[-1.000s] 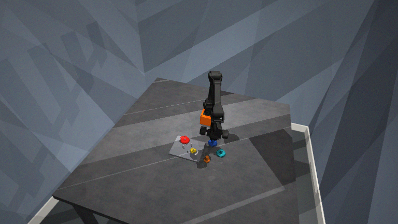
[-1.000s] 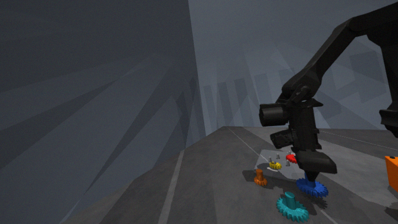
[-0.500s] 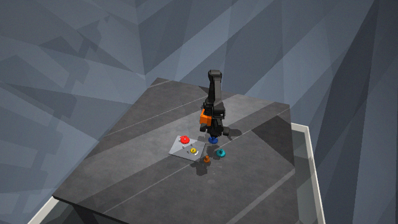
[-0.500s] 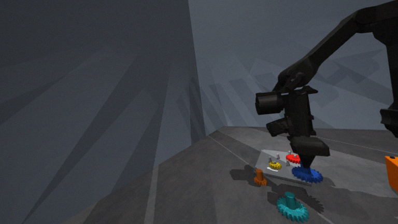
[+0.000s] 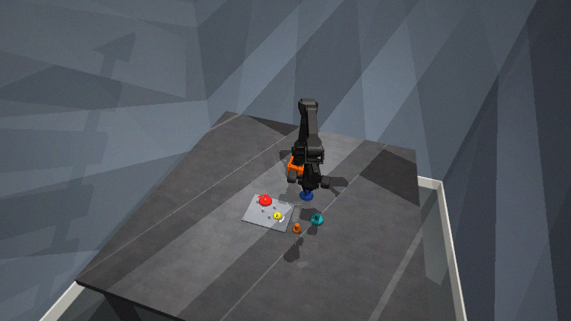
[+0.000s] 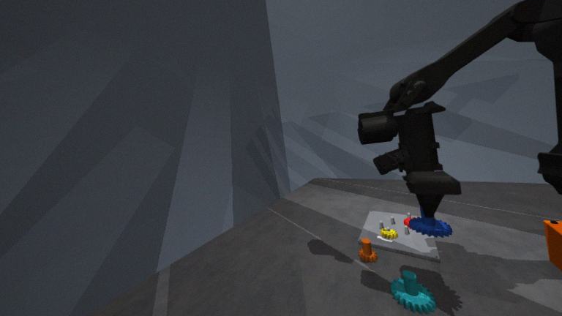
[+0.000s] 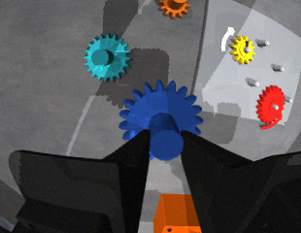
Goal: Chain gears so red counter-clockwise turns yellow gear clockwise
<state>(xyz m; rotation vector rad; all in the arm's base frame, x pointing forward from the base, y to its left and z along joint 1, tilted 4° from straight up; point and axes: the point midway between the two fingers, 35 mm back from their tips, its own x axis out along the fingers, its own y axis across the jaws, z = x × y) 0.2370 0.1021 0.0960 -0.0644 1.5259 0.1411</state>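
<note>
Right now the orange gear is 13 cm ahead of my gripper tip and 11 cm below it. From my gripper tip the other things lie so: teal gear: 11 cm below, 7 cm to the left, 4 cm ahead; blue gear: 1 cm below; white arrow: 12 cm below, 10 cm ahead, 8 cm to the right.
</note>
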